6 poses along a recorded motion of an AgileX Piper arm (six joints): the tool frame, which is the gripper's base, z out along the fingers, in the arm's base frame.
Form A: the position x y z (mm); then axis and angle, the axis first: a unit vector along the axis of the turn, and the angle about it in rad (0 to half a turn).
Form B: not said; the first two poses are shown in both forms.
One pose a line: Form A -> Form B
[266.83, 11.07, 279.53, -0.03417, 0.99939, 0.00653, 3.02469] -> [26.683, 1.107, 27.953, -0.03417, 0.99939, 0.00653, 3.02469]
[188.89, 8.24, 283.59, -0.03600, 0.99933, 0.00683, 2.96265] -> [18.889, 0.824, 28.359, -0.03600, 0.99933, 0.00683, 2.96265]
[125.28, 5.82, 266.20, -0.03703, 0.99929, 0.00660, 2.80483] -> [12.528, 0.582, 26.620, -0.03703, 0.99929, 0.00660, 2.80483]
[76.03, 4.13, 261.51, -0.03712, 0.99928, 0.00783, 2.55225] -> [7.603, 0.413, 26.151, -0.03712, 0.99928, 0.00783, 2.55225]
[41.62, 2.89, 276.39, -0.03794, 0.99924, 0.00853, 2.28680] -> [4.162, 0.289, 27.639, -0.03794, 0.99924, 0.00853, 2.28680]
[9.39, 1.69, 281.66, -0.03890, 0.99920, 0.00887, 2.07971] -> [0.939, 0.169, 28.166, -0.03890, 0.99920, 0.00887, 2.07971]
